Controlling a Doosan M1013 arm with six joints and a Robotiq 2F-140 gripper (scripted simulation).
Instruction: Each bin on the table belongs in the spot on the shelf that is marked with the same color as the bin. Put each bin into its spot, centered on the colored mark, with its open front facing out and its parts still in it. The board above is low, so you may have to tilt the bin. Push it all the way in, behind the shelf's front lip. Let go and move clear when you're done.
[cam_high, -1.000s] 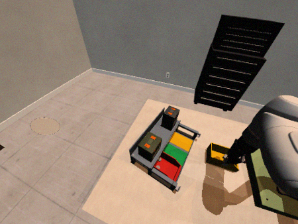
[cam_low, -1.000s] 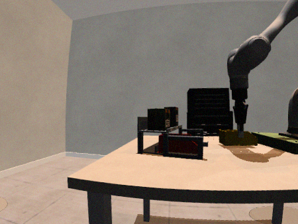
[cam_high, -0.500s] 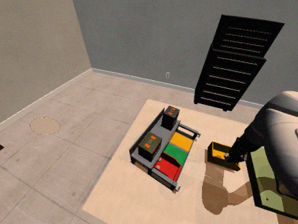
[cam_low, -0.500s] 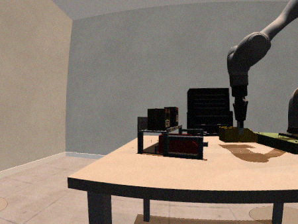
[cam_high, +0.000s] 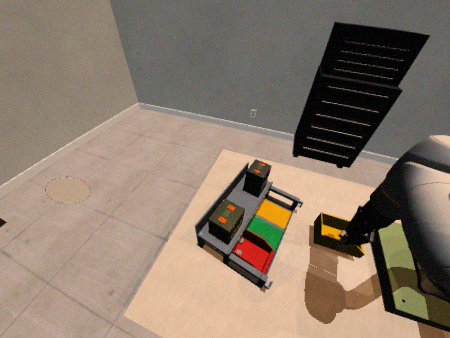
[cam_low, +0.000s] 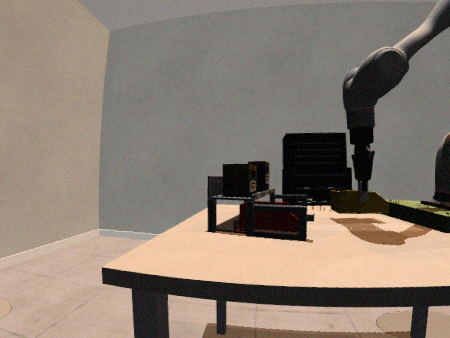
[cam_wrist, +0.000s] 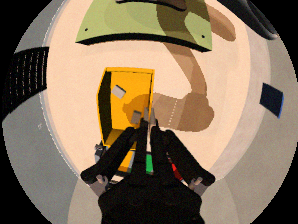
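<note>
My gripper is now 50 mm to the left of the yellow bin and 40 mm above it. Also, from my hand: dark box 370 mm ahead, 90 mm to the right, 50 mm above; then red bin 300 mm ahead, 150 mm to the left, 70 mm below.
</note>
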